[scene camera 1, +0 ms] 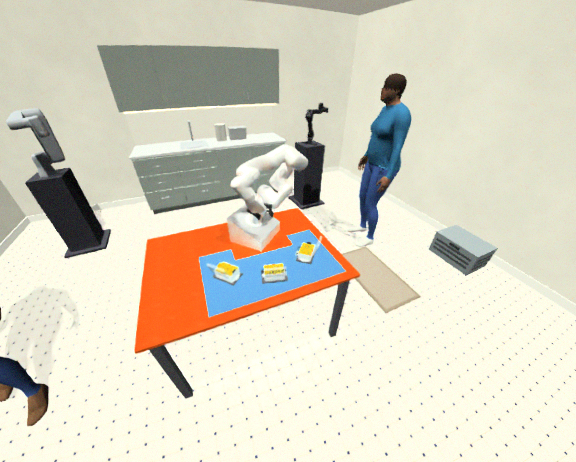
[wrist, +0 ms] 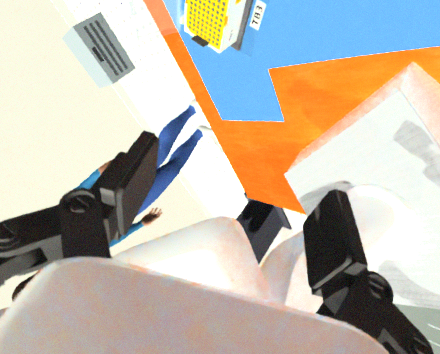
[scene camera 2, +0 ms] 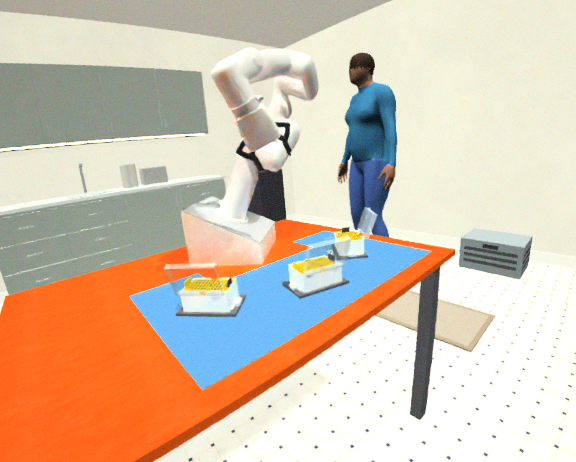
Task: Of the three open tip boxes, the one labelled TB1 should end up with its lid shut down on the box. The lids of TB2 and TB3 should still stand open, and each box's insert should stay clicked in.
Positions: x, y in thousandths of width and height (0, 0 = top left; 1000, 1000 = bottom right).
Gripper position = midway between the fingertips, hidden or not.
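Observation:
My gripper (scene camera 2: 478, 350). Gripper again (wrist: 542, 516).

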